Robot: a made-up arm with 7 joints. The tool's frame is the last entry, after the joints.
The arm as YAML. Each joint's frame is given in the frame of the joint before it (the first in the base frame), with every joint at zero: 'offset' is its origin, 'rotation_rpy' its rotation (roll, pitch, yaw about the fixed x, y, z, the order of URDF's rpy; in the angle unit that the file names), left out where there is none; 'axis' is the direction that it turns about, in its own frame. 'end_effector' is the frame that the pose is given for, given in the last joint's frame.
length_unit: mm
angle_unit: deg
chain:
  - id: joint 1
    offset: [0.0, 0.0, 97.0]
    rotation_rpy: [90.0, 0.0, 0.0]
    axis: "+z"
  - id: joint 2
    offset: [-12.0, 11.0, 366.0]
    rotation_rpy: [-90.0, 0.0, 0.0]
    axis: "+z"
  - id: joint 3
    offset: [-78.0, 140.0, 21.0]
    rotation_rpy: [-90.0, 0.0, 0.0]
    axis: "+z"
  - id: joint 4
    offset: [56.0, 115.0, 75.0]
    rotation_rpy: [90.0, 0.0, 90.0]
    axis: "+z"
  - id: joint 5
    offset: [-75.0, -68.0, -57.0]
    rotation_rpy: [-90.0, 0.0, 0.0]
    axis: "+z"
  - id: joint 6
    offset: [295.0, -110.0, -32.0]
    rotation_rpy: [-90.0, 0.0, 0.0]
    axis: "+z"
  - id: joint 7
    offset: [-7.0, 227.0, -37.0]
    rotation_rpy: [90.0, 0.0, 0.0]
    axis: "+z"
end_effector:
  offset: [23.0, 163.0, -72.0]
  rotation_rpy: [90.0, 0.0, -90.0]
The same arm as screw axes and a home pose.
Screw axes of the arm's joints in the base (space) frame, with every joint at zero. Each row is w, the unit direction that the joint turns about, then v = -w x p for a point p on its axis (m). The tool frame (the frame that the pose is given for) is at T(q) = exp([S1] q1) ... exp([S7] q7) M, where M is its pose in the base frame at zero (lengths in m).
S1 = (0, -1, 0, 0.0970, 0.0000, 0.0000)
S2 = (0, 0, 1, -0.3660, 0.0120, 0.0000)
S3 = (0, 1, 0, -0.1290, 0.0000, -0.0900)
S4 = (1, 0, 0, 0.0000, 0.0140, 0.1510)
S5 = (0, 1, 0, -0.0890, 0.0000, -0.0910)
S6 = (-1, 0, 0, 0.0000, 0.2060, -0.2510)
S7 = (0, 1, 0, 0.1990, 0.0000, 0.0560)
M =
1 0 0 -0.1070
0 1 0 -0.5500
0 0 1 -0.2220
0 0 0 1

